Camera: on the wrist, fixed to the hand. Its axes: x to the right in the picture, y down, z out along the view.
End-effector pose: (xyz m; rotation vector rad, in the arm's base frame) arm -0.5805 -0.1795 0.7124 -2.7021 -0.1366 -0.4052
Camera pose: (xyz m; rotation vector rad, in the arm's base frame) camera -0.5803 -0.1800 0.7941 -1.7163 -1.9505 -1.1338
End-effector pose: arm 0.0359 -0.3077 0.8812 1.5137 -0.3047 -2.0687
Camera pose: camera 0.0885 -0.2867 0.8223 -1.6112 -0.6933 1.5947
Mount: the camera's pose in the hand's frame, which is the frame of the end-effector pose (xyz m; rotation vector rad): 0.0247 -0.0302 -0.0718 0.2374 0.3698 -1.5281
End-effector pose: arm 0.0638 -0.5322 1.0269 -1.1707 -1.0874 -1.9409
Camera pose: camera 0.0003 -0.5832 1.0199 -0.3602 1.7567 2.1447
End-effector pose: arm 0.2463 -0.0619 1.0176 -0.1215 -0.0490 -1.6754
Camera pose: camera 0.2101 -0.0905 0.9502 -0.5281 0.0631 3.0296
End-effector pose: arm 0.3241 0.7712 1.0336 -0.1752 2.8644 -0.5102
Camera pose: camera 0.2852 0.7626 1.1049 1.8793 -1.8016 0.8781
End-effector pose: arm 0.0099 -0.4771 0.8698 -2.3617 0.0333 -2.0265
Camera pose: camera -0.0574 -0.4484 0.9062 1.1074 1.4972 1.5311
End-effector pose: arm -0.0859 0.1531 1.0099 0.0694 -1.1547 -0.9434
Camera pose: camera -0.0446 0.0887 0.9812 1.4095 -0.7154 -1.9687
